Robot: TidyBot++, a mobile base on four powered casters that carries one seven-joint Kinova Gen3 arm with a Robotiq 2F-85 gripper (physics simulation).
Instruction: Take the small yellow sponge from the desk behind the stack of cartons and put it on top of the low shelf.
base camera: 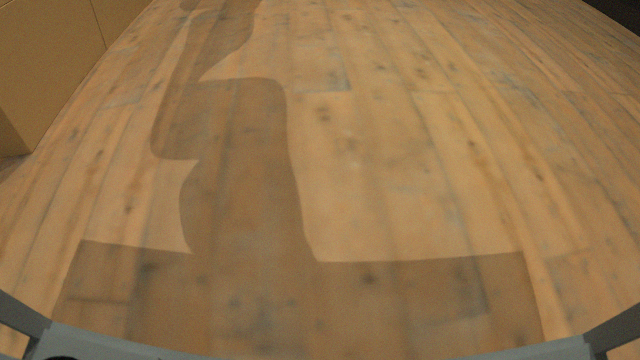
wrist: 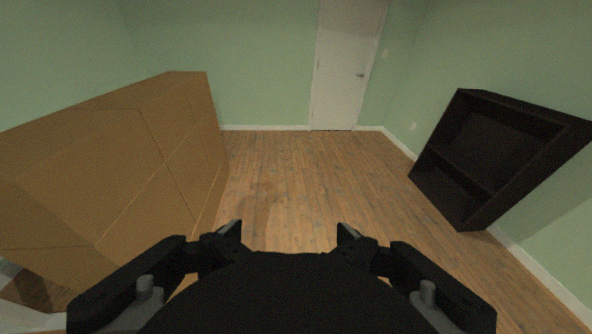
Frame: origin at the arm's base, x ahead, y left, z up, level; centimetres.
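Seen in the pictures: gripper, fingertip midpoint: (wrist: 289, 231).
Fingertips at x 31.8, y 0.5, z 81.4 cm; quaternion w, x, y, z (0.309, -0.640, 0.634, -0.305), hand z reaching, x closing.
A point is followed by its place in that frame.
The stack of brown cartons (base camera: 50, 55) @(x 68.1, y 62.2, z -27.6 cm) (wrist: 115, 165) @(x 70.3, y 63.0, z 56.1 cm) stands on the left. The low dark shelf (wrist: 500, 145) @(x 150.5, y -178.1, z 31.3 cm) stands against the right wall in the wrist view, its open front with two compartments facing the room. A dark corner (base camera: 622, 12) @(x 153.5, y -151.3, z -33.9 cm), which looks like the shelf, shows at the top right of the base view. My gripper (wrist: 289, 231) @(x 31.8, y 0.5, z 81.4 cm) is open, with no object between its fingers. It is apart from both cartons and shelf. A white piece (wrist: 25, 320) @(x 39.9, y 133.7, z -24.9 cm), which looks like part of the desk, shows at the lower left of the wrist view. The yellow sponge does not show in either view.
A wood floor (base camera: 360, 150) @(x 47.5, y -5.5, z -39.7 cm) (wrist: 300, 170) @(x 192.6, y -10.6, z -39.8 cm) runs between the cartons and the shelf to a white door (wrist: 342, 65) @(x 313.0, y -66.7, z 64.4 cm) in the far green wall (wrist: 250, 60) @(x 300.7, y 64.7, z 65.1 cm). White skirting runs along the walls. The arm's shadow lies on the floor ahead of the base.
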